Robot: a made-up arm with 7 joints. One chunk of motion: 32 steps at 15 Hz.
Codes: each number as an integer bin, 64 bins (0 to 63) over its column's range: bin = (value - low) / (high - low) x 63, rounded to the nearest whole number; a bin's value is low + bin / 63 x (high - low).
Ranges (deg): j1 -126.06..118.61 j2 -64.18..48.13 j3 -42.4..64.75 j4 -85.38..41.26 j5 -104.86..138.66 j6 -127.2..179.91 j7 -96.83..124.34
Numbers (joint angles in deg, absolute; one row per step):
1: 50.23 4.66 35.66 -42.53 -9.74 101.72 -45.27
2: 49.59 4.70 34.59 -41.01 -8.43 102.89 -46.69
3: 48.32 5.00 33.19 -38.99 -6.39 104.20 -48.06
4: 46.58 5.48 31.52 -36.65 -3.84 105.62 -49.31
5: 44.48 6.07 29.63 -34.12 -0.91 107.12 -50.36
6: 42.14 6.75 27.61 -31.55 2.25 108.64 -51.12
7: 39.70 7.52 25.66 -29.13 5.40 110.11 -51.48
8: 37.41 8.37 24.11 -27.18 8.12 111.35 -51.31
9: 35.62 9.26 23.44 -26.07 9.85 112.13 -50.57
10: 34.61 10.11 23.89 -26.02 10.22 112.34 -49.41
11: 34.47 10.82 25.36 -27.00 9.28 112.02 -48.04
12: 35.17 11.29 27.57 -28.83 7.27 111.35 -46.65
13: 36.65 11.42 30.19 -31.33 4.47 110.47 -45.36
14: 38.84 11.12 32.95 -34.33 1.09 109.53 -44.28
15: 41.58 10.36 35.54 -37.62 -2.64 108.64 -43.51
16: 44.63 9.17 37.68 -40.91 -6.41 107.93 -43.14
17: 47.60 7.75 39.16 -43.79 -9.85 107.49 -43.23
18: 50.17 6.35 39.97 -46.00 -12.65 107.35 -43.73
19: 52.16 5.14 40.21 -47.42 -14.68 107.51 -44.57
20: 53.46 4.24 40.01 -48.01 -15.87 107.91 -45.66
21: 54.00 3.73 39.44 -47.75 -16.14 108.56 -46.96
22: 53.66 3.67 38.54 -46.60 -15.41 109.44 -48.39
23: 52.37 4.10 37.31 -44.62 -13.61 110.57 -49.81
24: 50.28 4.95 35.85 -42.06 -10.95 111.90 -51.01
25: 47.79 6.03 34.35 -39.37 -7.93 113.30 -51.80
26: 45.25 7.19 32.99 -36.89 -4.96 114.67 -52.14
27: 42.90 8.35 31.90 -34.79 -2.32 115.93 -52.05
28: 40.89 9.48 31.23 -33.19 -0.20 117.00 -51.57
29: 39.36 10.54 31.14 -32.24 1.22 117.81 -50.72
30: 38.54 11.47 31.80 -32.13 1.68 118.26 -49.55
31: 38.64 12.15 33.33 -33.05 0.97 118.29 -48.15
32: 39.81 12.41 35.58 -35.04 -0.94 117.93 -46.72
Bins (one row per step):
1: 45 39 46 21 25 47 15
2: 45 39 45 22 25 47 14
3: 45 39 44 23 25 47 14
4: 44 39 43 24 26 48 14
5: 44 39 42 26 27 48 13
6: 43 40 41 27 28 48 13
7: 43 40 40 28 29 49 13
8: 42 41 39 29 29 49 13
9: 42 41 39 30 30 49 13
10: 41 42 39 30 30 49 14
11: 41 42 40 29 30 49 14
12: 42 42 41 28 29 49 14
13: 42 42 43 27 28 49 15
14: 42 42 44 25 27 49 15
15: 43 42 46 24 26 48 15
16: 44 41 47 22 25 48 15
17: 45 40 48 21 25 48 15
18: 45 40 48 20 24 48 15
19: 46 39 49 19 23 48 15
20: 46 38 48 19 23 48 15
21: 46 38 48 19 23 48 14
22: 46 38 48 19 23 49 14
23: 46 38 47 20 24 49 13
24: 45 39 46 22 24 49 13
25: 45 39 45 23 25 49 13
26: 44 40 44 24 26 50 13
27: 44 41 44 25 27 50 13
28: 43 41 43 26 27 50 13
29: 43 42 43 26 27 50 13
30: 42 42 44 26 28 50 13
31: 42 43 45 26 27 50 14
32: 43 43 46 25 27 50 14

